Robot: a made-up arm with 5 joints.
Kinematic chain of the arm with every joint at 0, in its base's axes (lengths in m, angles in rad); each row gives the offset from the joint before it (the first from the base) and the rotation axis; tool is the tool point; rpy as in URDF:
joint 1: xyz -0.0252 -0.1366 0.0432 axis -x
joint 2: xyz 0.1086 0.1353 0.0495 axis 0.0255 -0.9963 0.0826
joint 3: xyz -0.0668 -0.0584 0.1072 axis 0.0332 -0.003 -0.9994
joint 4: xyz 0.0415 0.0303 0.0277 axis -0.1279 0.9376 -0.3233
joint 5: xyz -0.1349 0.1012 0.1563 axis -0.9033 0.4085 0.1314
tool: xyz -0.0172 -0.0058 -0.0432 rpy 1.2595 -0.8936 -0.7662
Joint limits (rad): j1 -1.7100..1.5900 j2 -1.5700..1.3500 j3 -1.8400..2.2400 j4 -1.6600..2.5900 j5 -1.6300..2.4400
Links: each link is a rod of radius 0.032 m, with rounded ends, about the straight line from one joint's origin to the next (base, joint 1, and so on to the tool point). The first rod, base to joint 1, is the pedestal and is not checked.
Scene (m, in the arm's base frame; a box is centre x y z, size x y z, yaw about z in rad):
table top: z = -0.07
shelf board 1: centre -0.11 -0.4 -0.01 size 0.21 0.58 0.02 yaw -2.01
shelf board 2: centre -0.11 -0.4 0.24 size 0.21 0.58 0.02 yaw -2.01
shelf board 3: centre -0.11 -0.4 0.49 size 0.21 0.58 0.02 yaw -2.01
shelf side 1: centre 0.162 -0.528 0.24 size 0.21 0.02 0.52 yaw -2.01
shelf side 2: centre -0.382 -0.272 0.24 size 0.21 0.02 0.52 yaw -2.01
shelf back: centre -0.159 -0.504 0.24 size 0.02 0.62 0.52 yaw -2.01
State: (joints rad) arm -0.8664 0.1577 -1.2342 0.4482 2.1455
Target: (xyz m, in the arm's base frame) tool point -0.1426 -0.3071 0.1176
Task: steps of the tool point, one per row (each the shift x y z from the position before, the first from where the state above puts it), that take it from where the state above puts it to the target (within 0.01 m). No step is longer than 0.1 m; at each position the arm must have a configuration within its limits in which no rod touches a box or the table.
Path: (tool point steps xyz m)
1: 0.0151 0.0528 0.0098
2: 0.0263 0.0535 0.0008
3: 0.0341 0.0542 -0.0105
4: -0.0050 -0.0171 -0.0581
5: -0.0036 -0.0051 -0.0656
6: 0.0033 0.0069 -0.0685
7: 0.0143 0.0176 -0.0662
8: -0.0138 -0.0467 0.0141
9: -0.0184 -0.0442 -0.0002
10: -0.0268 -0.0347 -0.0139

